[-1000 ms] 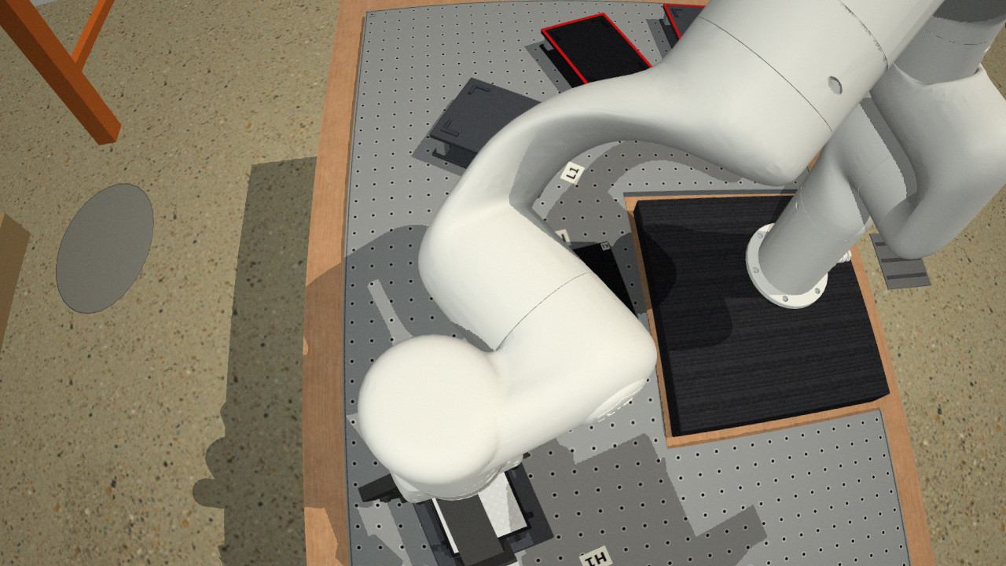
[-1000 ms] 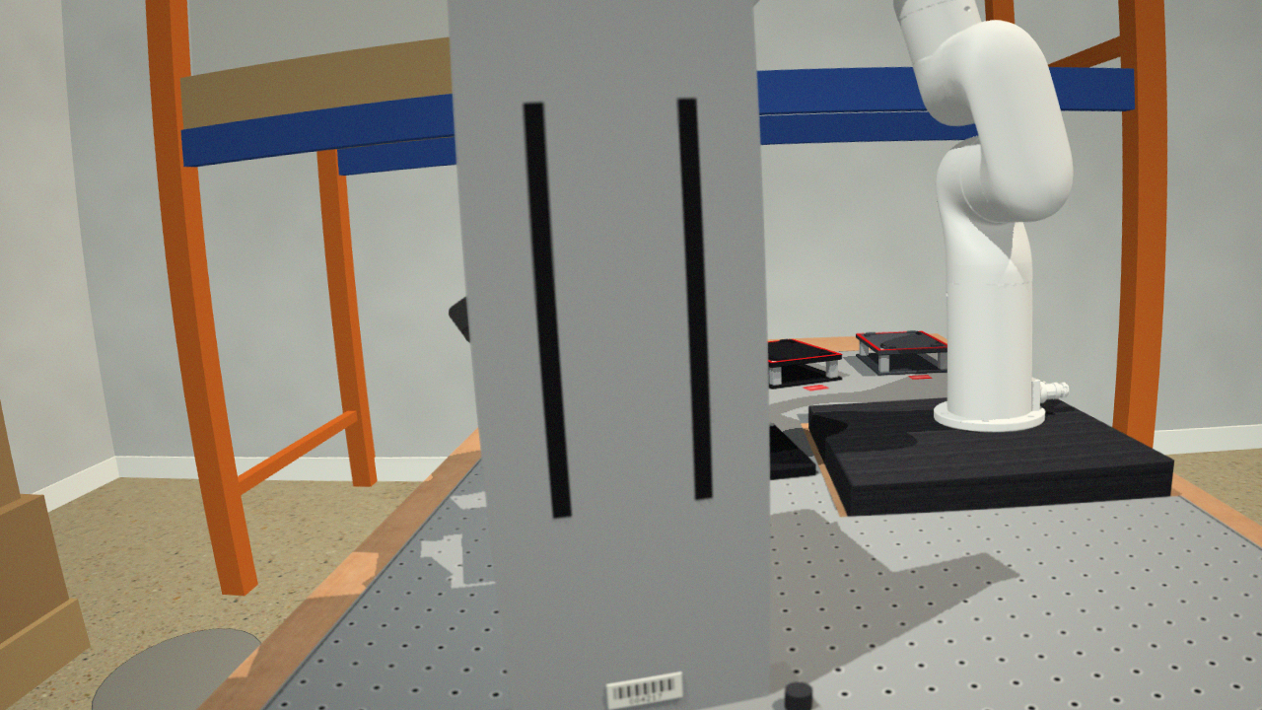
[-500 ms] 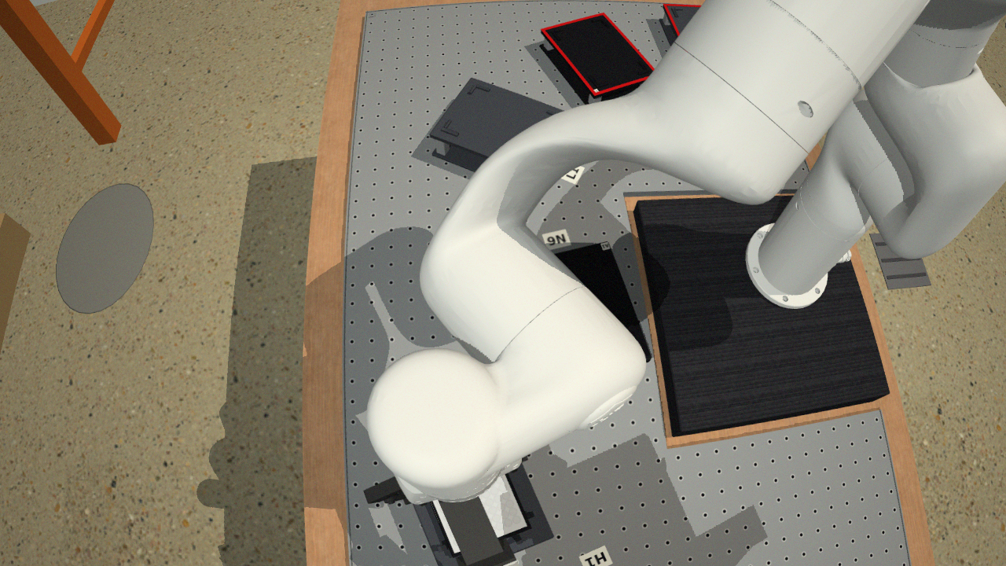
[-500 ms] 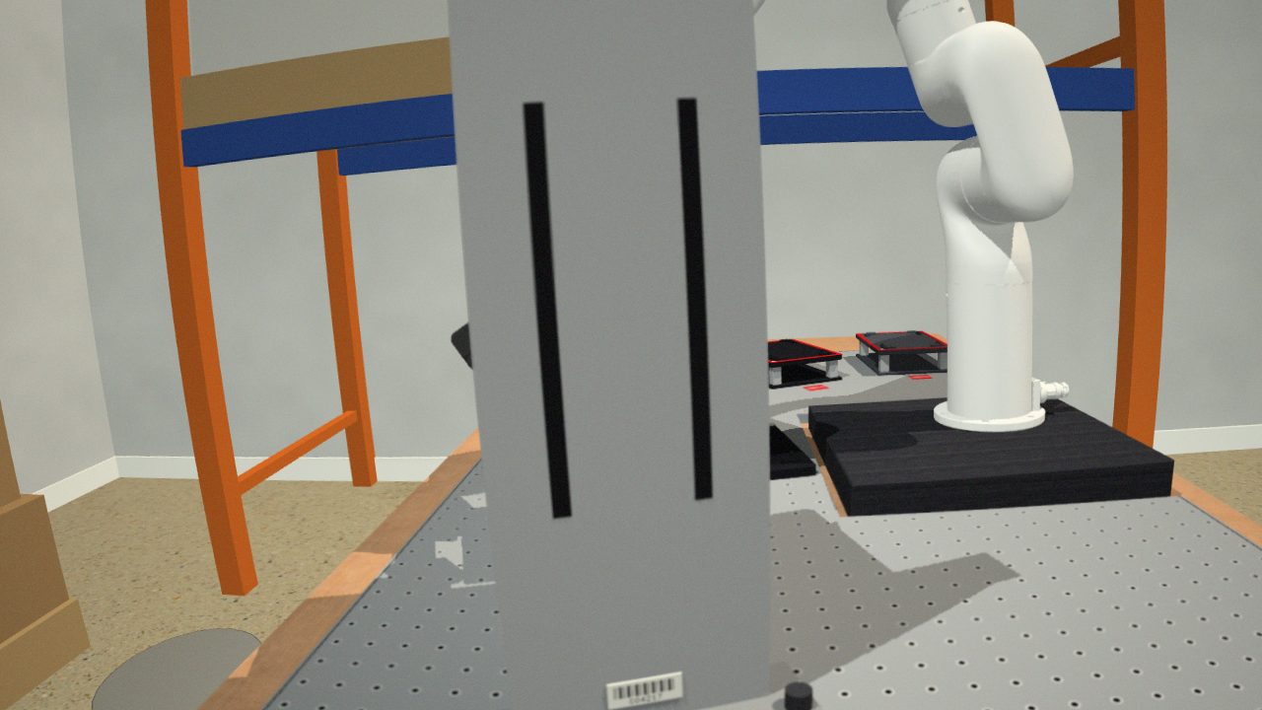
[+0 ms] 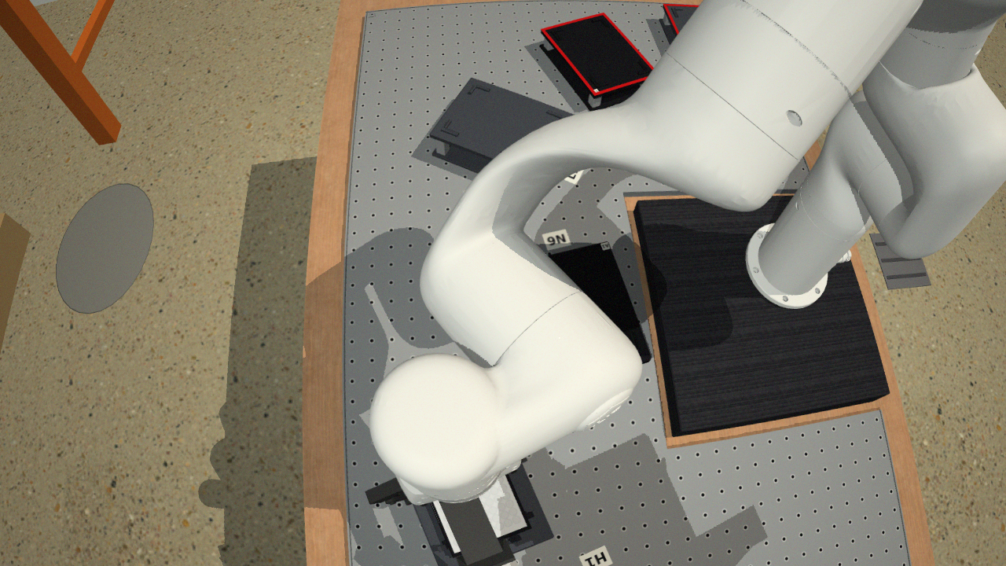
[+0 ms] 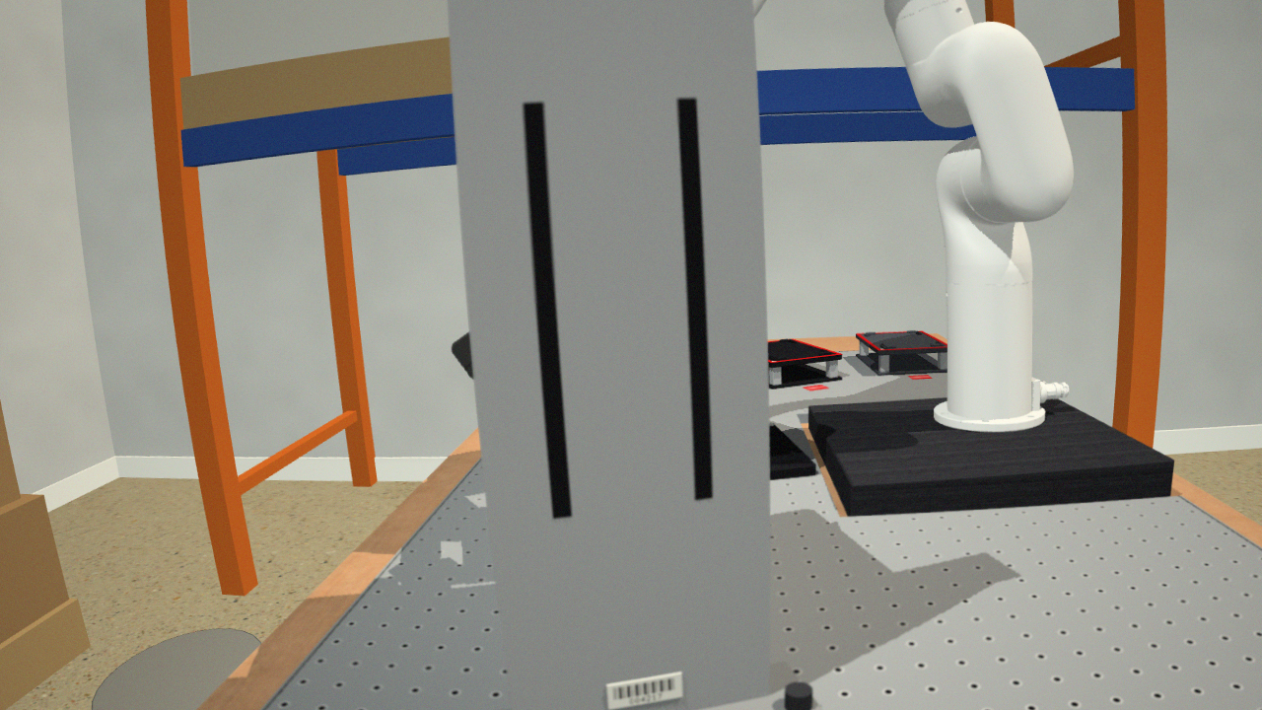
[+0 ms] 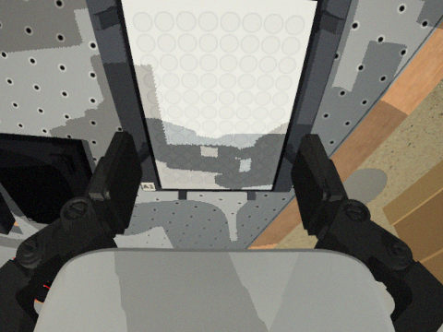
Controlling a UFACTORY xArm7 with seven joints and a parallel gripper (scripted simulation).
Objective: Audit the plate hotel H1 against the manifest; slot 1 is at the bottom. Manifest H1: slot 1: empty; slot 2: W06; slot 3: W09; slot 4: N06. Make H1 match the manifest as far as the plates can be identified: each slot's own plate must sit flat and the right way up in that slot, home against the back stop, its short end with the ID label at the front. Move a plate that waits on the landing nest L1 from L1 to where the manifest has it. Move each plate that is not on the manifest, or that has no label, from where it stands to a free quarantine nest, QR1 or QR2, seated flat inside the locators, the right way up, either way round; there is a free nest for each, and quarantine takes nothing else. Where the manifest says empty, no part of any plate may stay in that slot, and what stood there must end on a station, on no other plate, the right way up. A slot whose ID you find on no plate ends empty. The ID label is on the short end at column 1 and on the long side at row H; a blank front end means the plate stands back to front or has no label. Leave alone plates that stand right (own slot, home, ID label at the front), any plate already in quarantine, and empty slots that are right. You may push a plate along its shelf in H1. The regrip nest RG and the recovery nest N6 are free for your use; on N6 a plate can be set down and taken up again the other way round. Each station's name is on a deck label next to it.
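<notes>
My hand is 10 mm to the right of the white well plate and 30 mm above it. Round my hand: recovery nest N6 (170 mm behind, 180 mm to the right, 90 mm below); then H1 deck label (120 mm behind, 120 mm to the left, 100 mm below); then regrip nest RG (10 mm to the left, 40 mm below).
</notes>
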